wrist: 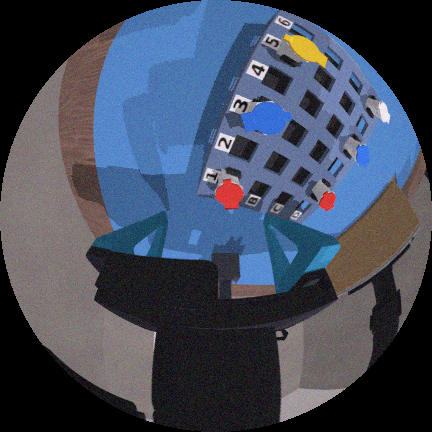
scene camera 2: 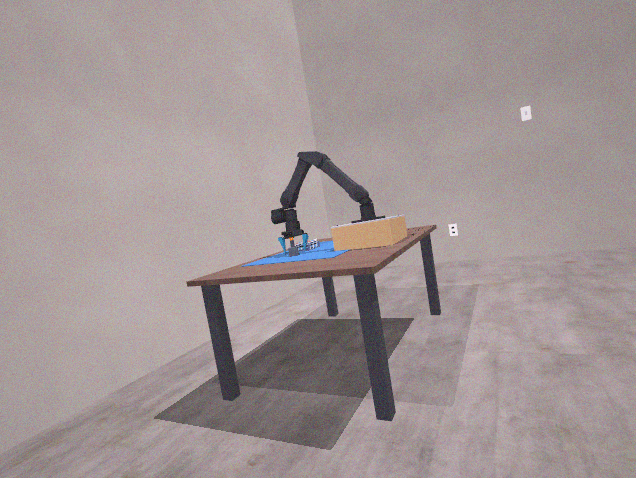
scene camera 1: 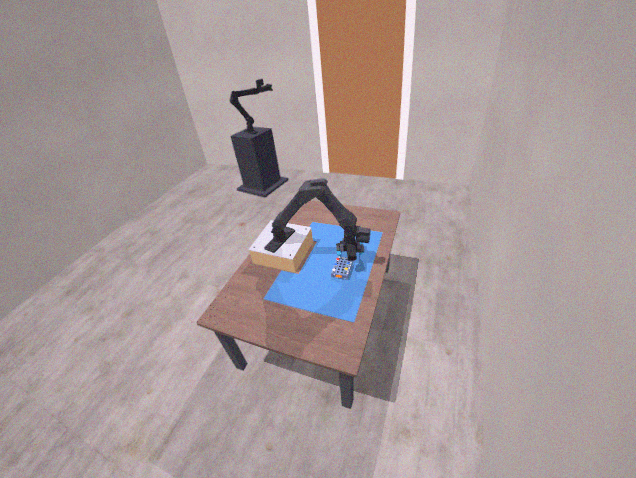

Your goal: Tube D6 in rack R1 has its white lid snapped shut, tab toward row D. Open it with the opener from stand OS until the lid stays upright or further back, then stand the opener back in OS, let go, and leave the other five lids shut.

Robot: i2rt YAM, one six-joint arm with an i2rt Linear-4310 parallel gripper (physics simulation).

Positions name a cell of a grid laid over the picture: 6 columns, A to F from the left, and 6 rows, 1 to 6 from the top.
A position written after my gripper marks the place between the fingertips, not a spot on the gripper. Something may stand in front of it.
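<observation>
A blue mat (wrist: C2) is visible, together with my gripper (wrist: C3).
</observation>
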